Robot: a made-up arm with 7 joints. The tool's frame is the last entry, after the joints. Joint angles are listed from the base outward.
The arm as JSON. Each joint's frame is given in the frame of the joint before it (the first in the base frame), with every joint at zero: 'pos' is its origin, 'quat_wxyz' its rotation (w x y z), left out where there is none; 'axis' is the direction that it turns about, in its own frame. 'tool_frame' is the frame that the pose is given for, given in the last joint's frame.
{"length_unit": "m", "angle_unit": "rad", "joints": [
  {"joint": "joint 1", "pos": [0.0, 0.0, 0.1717], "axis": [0.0, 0.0, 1.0]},
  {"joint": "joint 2", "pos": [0.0, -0.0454, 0.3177], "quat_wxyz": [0.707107, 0.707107, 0.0, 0.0], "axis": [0.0, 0.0, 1.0]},
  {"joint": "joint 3", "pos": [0.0, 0.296, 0.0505], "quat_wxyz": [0.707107, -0.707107, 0.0, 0.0], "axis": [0.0, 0.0, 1.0]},
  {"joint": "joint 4", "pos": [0.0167, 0.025, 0.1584], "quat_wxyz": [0.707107, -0.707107, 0.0, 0.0], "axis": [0.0, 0.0, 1.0]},
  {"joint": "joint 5", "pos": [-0.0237, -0.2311, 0.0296], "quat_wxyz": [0.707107, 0.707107, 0.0, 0.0], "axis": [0.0, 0.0, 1.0]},
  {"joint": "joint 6", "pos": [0.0, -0.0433, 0.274], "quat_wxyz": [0.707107, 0.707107, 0.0, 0.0], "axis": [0.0, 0.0, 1.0]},
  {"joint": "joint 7", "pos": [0.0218, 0.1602, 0.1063], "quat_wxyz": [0.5, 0.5, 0.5, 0.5], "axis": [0.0, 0.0, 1.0]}
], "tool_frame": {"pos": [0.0, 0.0, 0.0]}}
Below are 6 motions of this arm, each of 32 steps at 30 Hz.
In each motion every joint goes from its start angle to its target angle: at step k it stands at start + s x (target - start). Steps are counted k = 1, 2, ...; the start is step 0. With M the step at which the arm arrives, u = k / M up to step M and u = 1 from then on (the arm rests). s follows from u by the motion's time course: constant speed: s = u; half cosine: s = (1 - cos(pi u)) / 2; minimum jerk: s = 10 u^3 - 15 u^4 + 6 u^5.
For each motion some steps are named. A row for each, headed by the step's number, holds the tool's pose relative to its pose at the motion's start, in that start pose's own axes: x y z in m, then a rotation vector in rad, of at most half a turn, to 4 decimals.
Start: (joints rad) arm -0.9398 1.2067 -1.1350 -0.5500 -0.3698 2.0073 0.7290
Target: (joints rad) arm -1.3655 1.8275 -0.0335 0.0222 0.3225 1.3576 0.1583
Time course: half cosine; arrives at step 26
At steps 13, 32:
13: 0.1653 0.3206 0.0174 -0.5639 0.0430 0.3755
32: 0.2116 0.4277 0.0644 -0.4631 -0.0023 1.0525

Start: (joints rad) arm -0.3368 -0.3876 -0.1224 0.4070 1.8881 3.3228 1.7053
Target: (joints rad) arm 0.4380 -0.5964 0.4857 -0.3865 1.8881 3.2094 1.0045
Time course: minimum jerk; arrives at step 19
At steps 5, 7, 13, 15, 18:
5: -0.0071 -0.0076 -0.0681 -0.1081 0.1483 -0.0658
7: -0.0271 -0.0228 -0.1437 -0.2409 0.3289 -0.1445
13: -0.1549 -0.0915 -0.3096 -0.7041 0.9729 -0.3990
15: -0.1798 -0.1020 -0.3227 -0.7911 1.1043 -0.4451
18: -0.1914 -0.1068 -0.3275 -0.8364 1.1756 -0.4693

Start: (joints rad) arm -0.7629 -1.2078 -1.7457 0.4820 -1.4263 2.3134 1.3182
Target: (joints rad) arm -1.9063 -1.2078 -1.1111 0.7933 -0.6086 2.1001 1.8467
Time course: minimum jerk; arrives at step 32
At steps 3, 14, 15, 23, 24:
3: -0.0070 0.0006 0.0013 -0.0003 -0.0030 0.0154
14: -0.4031 0.0045 -0.0075 -0.1521 -0.1921 0.8235
15: -0.4652 -0.0008 -0.0239 -0.1994 -0.2234 0.9431
23: -0.8769 -0.0984 -0.2699 -0.7511 -0.4165 1.7319
24: -0.9054 -0.1116 -0.3004 -0.8156 -0.4270 1.7891

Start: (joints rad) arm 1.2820 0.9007 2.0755 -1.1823 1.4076 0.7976 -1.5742
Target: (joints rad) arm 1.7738 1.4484 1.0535 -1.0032 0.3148 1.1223 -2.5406
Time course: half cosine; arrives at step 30
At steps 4, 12, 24, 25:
4: 0.0103 -0.0193 0.0218 0.0263 -0.0193 -0.0677
12: 0.1393 -0.1600 0.1661 0.2071 -0.0517 -0.6211
24: 0.5793 -0.4727 0.2815 0.2183 0.2753 -1.9226
25: 0.6046 -0.4912 0.2783 0.1979 0.2995 -1.9947

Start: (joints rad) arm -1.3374 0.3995 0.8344 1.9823 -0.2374 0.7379 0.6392
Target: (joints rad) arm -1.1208 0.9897 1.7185 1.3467 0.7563 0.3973 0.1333
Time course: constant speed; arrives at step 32
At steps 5, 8, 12, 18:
5: -0.0357 -0.0930 -0.1013 0.1554 0.0560 -0.1366
8: -0.0723 -0.1472 -0.1600 0.2494 0.0799 -0.2332
12: -0.1383 -0.2155 -0.2338 0.3730 0.1001 -0.3790
18: -0.2724 -0.3050 -0.3305 0.5483 0.1038 -0.6323

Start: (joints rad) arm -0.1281 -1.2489 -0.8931 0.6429 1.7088 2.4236 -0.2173
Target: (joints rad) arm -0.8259 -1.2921 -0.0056 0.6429 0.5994 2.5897 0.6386
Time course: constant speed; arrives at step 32
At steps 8, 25, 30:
8: 0.0276 0.0876 0.0411 -0.0238 0.0269 0.0690
25: 0.1125 0.2487 0.1097 -0.0183 0.0800 0.3191
30: 0.1454 0.2902 0.1264 0.0000 0.1006 0.4157

